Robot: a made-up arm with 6 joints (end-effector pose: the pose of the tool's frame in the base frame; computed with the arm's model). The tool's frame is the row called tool. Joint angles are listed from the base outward.
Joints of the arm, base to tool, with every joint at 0 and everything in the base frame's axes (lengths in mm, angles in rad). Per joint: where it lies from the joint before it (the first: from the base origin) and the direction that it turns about. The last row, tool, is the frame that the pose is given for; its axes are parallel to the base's.
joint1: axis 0 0 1 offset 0 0 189
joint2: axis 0 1 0 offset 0 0 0
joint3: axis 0 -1 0 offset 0 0 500
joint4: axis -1 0 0 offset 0 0 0
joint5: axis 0 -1 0 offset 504 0 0
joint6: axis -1 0 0 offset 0 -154 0
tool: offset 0 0 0
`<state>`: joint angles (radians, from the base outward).
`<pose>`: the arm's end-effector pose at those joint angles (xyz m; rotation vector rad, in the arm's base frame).
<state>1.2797 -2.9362 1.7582 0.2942 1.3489 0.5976</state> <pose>0.1221 -0.1059 -0.8052 -0.6493 -0.2841 1.5875</pose>
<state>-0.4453 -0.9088 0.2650 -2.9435 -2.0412 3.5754</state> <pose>-0.0898 0.2102 0.9494 0.8738 2.7867 0.4663</pose>
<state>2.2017 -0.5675 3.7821 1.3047 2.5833 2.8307</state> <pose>0.2148 -0.2254 0.0867 0.3525 -2.1355 0.9247</pose>
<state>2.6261 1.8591 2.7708 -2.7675 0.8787 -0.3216</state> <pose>-0.7950 0.2857 0.4108 -1.1823 -2.8034 0.0948</pose>
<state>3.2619 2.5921 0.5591 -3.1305 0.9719 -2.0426</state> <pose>-0.0161 -0.1571 -0.6877 2.0218 0.2170 -0.0578</pose>
